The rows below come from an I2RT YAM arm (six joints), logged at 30 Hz.
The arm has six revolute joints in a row. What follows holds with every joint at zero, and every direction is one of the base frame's.
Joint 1 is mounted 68 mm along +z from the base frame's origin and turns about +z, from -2.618 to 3.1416 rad.
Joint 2 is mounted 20 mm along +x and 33.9 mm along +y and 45.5 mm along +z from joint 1 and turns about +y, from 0 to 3.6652 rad.
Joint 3 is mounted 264 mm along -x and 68.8 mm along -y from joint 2 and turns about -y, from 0 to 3.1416 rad.
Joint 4 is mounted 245 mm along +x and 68.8 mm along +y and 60 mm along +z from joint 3 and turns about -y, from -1.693 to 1.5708 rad.
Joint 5 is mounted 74 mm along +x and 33.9 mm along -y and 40.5 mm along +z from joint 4 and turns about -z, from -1.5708 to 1.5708 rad.
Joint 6 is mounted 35.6 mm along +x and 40.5 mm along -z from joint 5 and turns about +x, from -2.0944 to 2.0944 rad.
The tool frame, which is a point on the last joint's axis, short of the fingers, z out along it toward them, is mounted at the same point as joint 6; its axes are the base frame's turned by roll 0, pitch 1.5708 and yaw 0 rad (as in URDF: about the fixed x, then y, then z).
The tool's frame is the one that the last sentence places.
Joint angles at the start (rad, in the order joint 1, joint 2, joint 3, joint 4, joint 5, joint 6):
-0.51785, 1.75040, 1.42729, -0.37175, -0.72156, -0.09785
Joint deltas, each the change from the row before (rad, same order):
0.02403, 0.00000, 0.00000, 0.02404, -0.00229, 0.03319
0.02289, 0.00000, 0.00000, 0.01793, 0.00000, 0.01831
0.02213, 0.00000, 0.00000, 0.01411, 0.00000, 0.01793
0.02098, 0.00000, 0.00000, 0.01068, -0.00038, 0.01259
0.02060, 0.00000, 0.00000, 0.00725, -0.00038, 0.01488
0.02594, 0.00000, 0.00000, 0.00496, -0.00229, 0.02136
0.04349, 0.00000, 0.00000, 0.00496, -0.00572, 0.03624
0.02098, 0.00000, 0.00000, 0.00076, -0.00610, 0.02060
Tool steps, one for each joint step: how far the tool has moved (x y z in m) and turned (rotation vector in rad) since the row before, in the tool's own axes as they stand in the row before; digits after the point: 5 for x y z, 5 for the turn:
-0.00272, 0.00738, 0.00589, -0.02021, -0.00967, 0.00592
-0.00187, 0.00707, 0.00565, -0.01780, -0.00511, -0.00411
-0.00137, 0.00689, 0.00547, -0.01760, -0.00241, -0.00139
-0.00092, 0.00659, 0.00520, -0.01729, -0.00016, -0.00379
-0.00050, 0.00649, 0.00511, -0.01711, 0.00241, 0.00106
-0.00007, 0.00826, 0.00643, -0.02336, 0.00650, 0.00682
0.00060, 0.01397, 0.01070, -0.04075, 0.01458, 0.01427
0.00065, 0.00676, 0.00526, -0.02274, 0.00905, 0.01117

